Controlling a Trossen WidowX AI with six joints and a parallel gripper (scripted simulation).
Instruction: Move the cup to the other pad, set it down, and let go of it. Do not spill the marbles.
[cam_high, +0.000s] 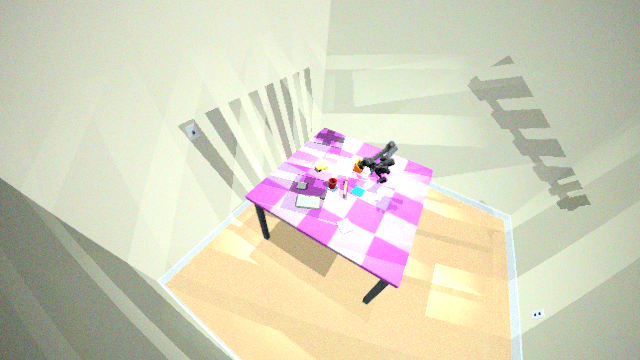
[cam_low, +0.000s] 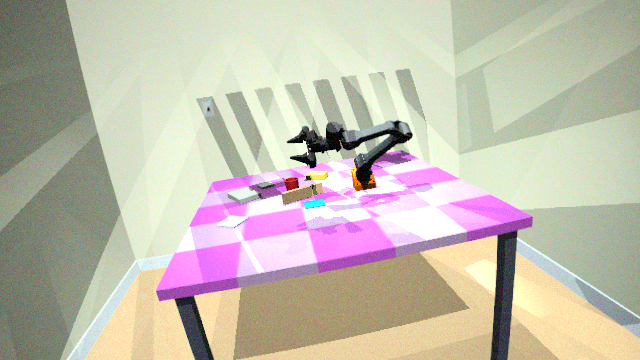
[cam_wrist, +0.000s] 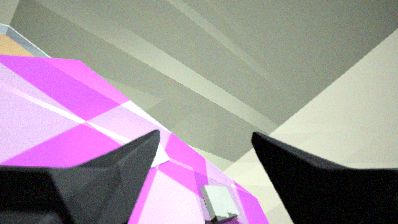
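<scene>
Now: gripper tip 1 cm past the cup, 32 cm to the left of it and 25 cm above it. The rest, counted from my gripper tip: pale tile: 29 cm ahead, 5 cm to the right, 28 cm below; then grey block: 25 cm ahead, 40 cm to the right, 28 cm below; then wooden block: 5 cm behind, 21 cm to the right, 27 cm below.
</scene>
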